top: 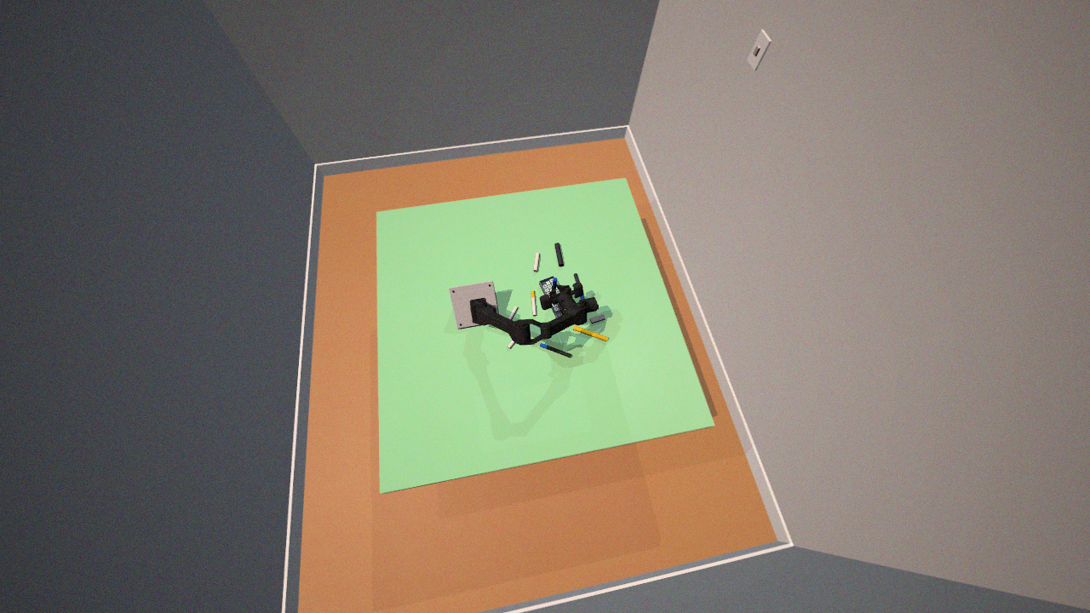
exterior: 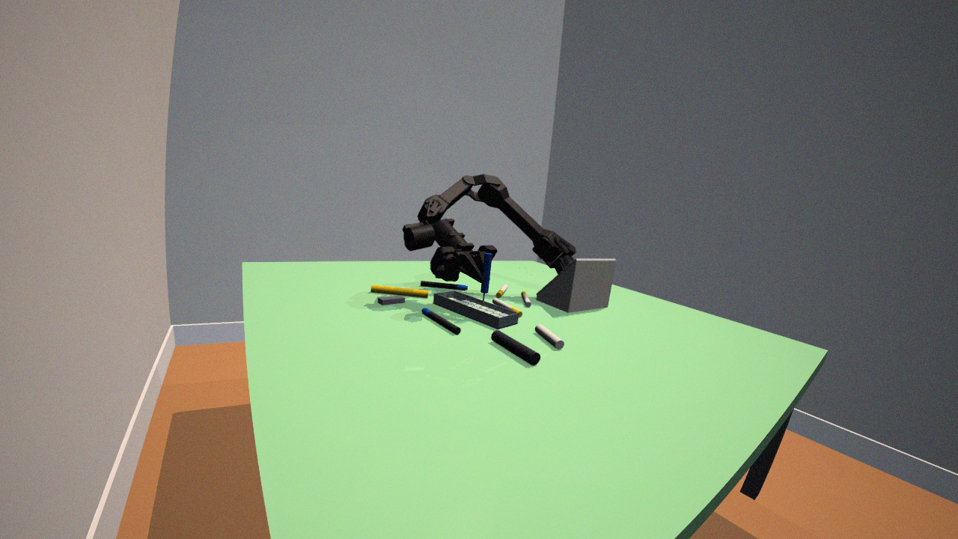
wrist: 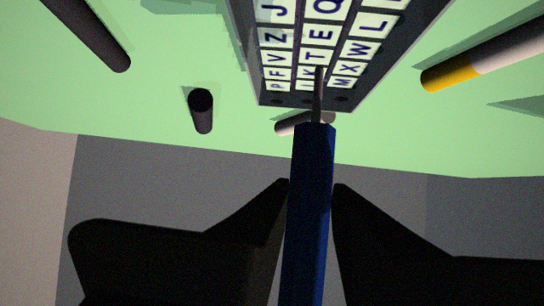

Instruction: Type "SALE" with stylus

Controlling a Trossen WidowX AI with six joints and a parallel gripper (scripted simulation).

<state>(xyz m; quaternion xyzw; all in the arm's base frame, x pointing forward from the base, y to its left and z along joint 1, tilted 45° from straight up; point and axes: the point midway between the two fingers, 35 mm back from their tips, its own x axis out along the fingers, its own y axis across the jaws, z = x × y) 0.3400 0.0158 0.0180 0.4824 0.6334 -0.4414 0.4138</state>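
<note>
My gripper tip is now 1 cm above the blue stylus. The rest, counted from my gripper tip: grey stylus tip 5 cm below; then black cylinder 7 cm ahead, 20 cm to the left, 7 cm below; then white cylinder 4 cm behind, 18 cm to the left, 8 cm below.
</note>
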